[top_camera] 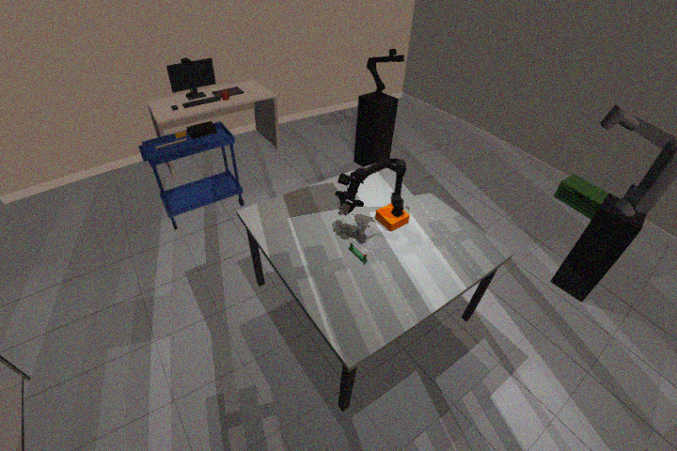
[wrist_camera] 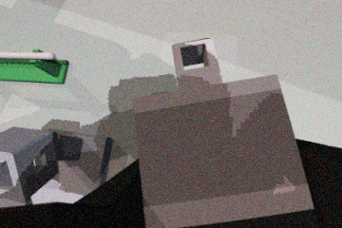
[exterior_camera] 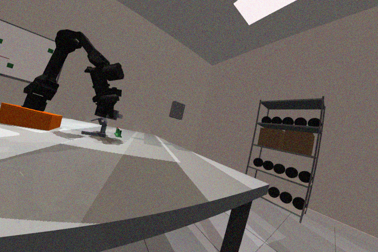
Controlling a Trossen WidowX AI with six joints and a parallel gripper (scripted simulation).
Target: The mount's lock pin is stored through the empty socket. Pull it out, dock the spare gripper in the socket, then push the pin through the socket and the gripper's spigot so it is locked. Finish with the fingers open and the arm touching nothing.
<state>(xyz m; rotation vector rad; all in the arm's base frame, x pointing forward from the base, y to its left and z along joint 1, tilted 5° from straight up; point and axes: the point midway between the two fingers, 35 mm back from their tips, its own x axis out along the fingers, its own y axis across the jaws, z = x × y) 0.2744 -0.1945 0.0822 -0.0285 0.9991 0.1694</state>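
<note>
Right now my gripper tip is 20 mm past the grey mount, 150 mm to the right of it and 60 mm above it. From my gripper tip the other things lie so: spare gripper: 20 mm above; then green bracket: 110 mm ahead, 240 mm to the left, 90 mm below.
</note>
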